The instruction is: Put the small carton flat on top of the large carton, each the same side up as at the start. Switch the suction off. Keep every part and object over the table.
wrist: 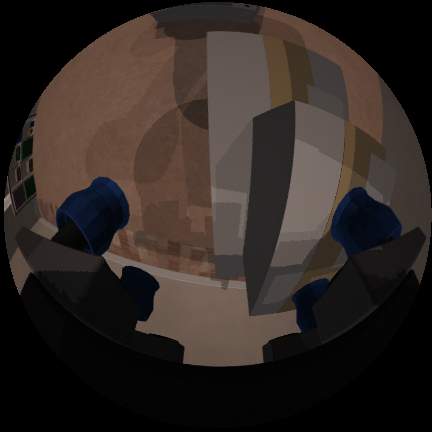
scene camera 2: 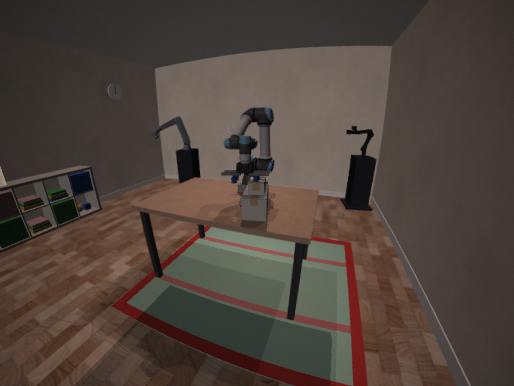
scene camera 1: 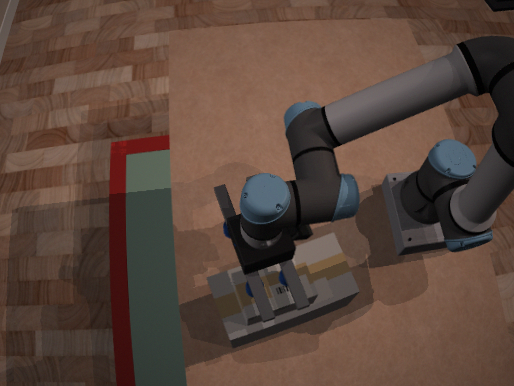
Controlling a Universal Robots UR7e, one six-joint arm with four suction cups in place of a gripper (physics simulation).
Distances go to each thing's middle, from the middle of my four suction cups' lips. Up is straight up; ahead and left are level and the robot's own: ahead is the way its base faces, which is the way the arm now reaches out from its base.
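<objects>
With the large carton (scene camera 1: 333, 279) as the place I measure from, my suction cup is 6 cm to the right of the carton, 4 cm past it and 16 cm above it.
</objects>
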